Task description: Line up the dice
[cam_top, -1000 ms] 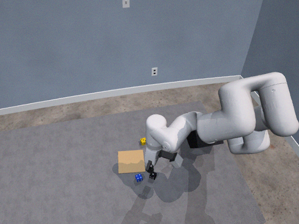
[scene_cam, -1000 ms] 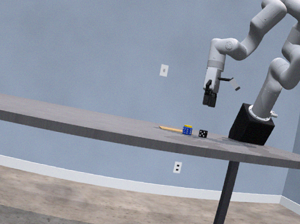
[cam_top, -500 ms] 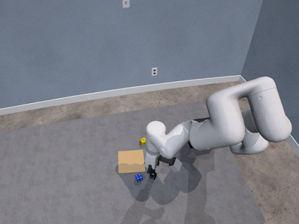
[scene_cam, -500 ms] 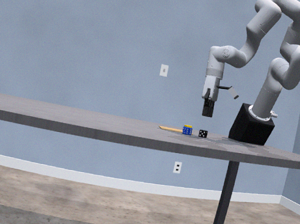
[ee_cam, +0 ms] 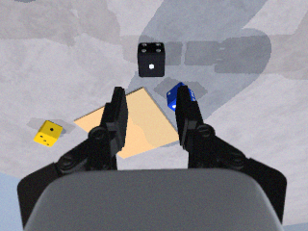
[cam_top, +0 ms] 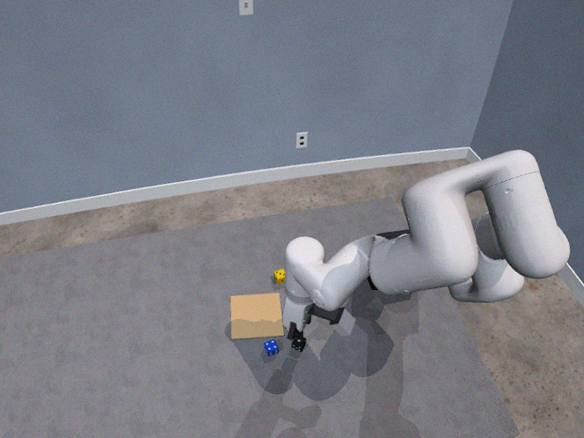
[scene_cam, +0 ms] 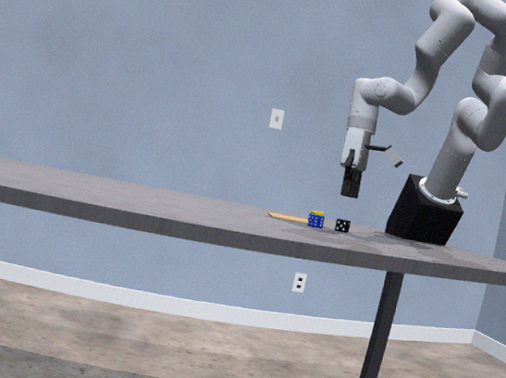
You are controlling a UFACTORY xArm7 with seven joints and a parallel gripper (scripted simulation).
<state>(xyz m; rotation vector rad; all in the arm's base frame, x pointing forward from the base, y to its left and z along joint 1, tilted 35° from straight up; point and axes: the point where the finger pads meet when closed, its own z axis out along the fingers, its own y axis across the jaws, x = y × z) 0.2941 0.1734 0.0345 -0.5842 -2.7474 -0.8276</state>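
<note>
The black die is 9 cm below my hand. Also, from my hand: tan mat: 11 cm ahead, 10 cm to the right, 11 cm below; then yellow die: 4 cm ahead, 22 cm to the right, 9 cm below; then blue die: 7 cm ahead, 1 cm to the left, 9 cm below.
</note>
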